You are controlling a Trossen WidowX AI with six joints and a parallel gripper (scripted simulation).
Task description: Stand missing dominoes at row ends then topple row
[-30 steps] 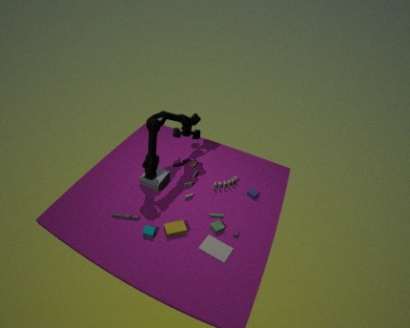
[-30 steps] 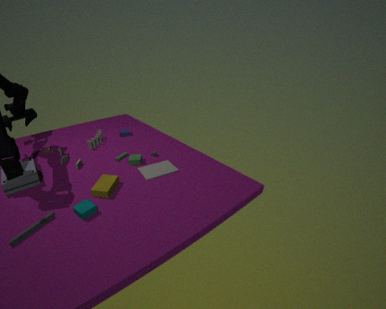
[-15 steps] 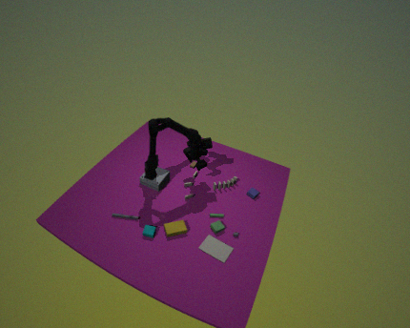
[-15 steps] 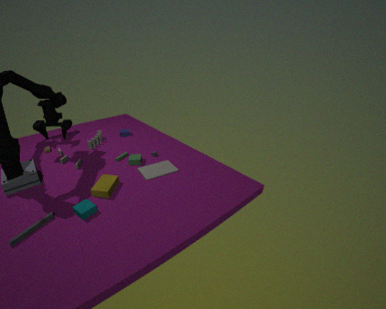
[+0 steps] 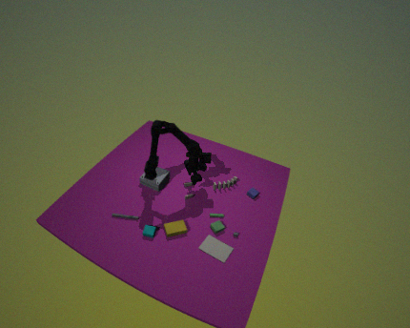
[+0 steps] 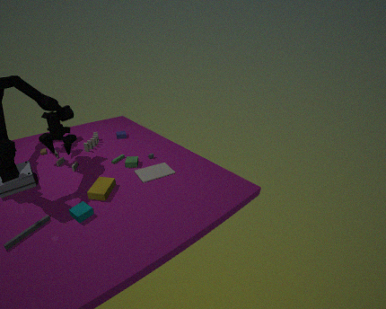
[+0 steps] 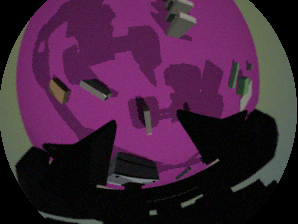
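The yellow block is 60 mm ahead of my gripper tip, 370 mm to the right of it and 30 mm below it. Round my gripper tip: brown piece (70 mm behind, 180 mm to the left, 40 mm below); green block (270 mm ahead, 250 mm to the right, 30 mm below); green stick (240 mm ahead, 170 mm to the right, 40 mm below).
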